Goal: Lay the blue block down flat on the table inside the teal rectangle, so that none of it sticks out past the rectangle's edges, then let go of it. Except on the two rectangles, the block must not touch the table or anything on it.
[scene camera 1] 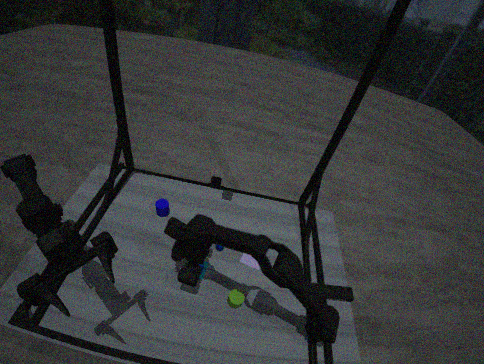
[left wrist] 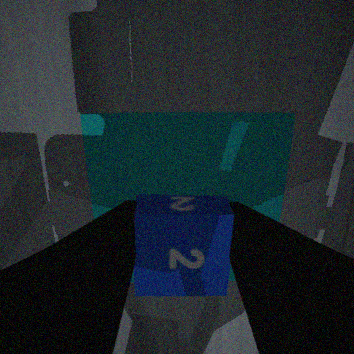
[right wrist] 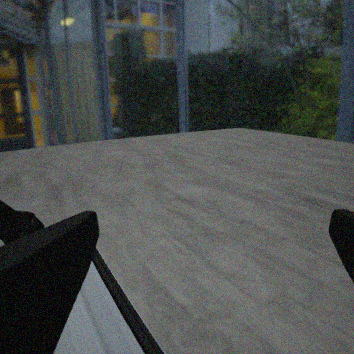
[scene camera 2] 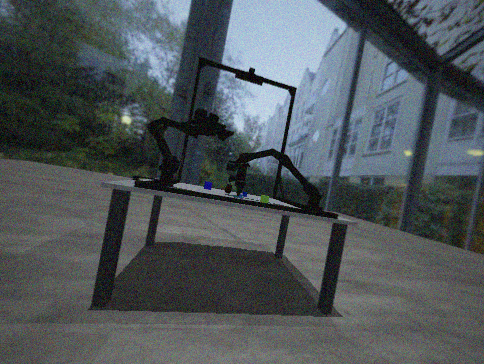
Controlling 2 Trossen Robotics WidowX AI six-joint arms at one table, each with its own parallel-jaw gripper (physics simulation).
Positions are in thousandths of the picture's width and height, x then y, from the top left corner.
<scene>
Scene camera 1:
my left gripper: 406, 738
my right gripper: 189, 820
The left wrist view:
my left gripper: 513, 600
teal rectangle: 691, 439
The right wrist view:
my right gripper: 606, 629
</scene>
